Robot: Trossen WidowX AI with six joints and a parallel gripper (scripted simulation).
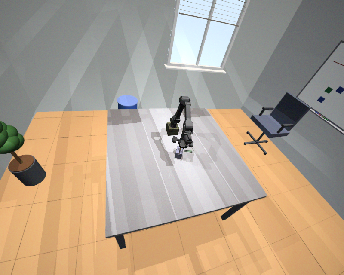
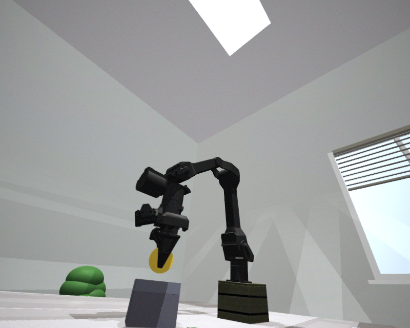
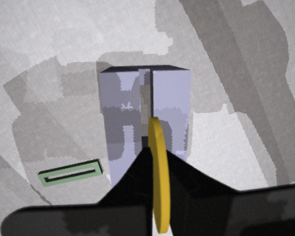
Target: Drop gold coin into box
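My gripper tip is 20 mm below the gold coin.
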